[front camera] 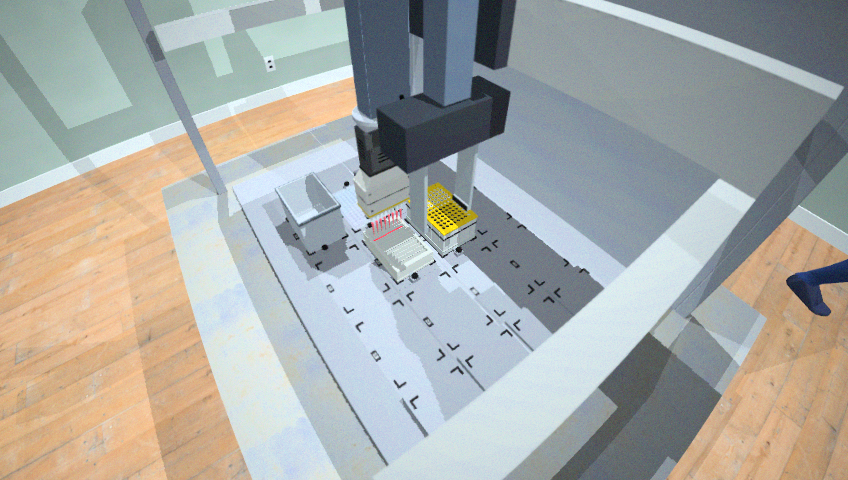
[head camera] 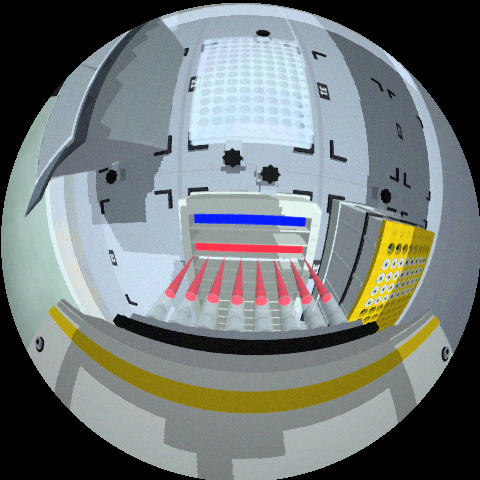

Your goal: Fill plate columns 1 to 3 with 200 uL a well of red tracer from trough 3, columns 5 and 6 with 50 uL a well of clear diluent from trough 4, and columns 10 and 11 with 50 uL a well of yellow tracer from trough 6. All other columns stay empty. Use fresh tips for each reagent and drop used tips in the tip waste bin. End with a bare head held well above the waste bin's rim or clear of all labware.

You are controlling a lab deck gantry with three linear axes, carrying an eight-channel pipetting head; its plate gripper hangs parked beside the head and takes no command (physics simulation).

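The pipetting head (front camera: 382, 193) (head camera: 250, 400) carries a row of tips (front camera: 386, 220) (head camera: 237, 282) with red liquid in their lower parts. The tips hang over the trough block (front camera: 385, 260) (head camera: 185, 225), their ends beside the red trough (head camera: 248, 247) in the head view and seemingly above its liquid. A blue trough (head camera: 250, 220) lies beyond it. The clear plate (front camera: 351, 208) (head camera: 252, 135) shows no colour in its visible wells. The parked plate gripper (front camera: 443, 218) is open and holds nothing; its fingers hang wide apart beside the head. Yellow and clear liquids cannot be made out.
The waste bin (front camera: 321, 228) (head camera: 80, 131) stands left of the plate and trough block, with a high rim. A yellow-topped tip rack (front camera: 467, 230) (head camera: 352, 245) stands right of the trough block; some positions hold tips. Black locating knobs (head camera: 232, 158) (head camera: 270, 174) stand between plate and troughs.
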